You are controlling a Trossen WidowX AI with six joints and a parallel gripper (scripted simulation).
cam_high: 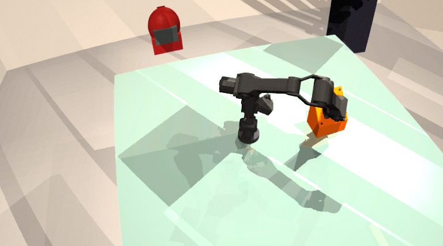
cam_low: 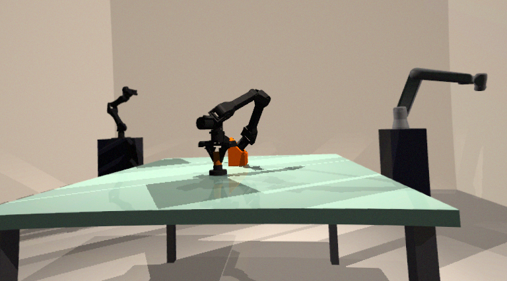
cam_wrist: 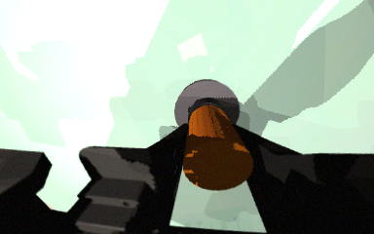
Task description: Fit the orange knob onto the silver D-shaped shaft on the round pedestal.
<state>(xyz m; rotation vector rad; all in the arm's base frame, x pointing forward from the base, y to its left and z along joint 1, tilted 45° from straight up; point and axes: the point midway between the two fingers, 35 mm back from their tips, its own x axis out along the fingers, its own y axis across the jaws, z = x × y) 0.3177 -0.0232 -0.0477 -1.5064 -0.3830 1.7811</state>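
The orange knob lies 30 mm above my gripper tip. Also, from my gripper tip: pedestal: 30 mm below.
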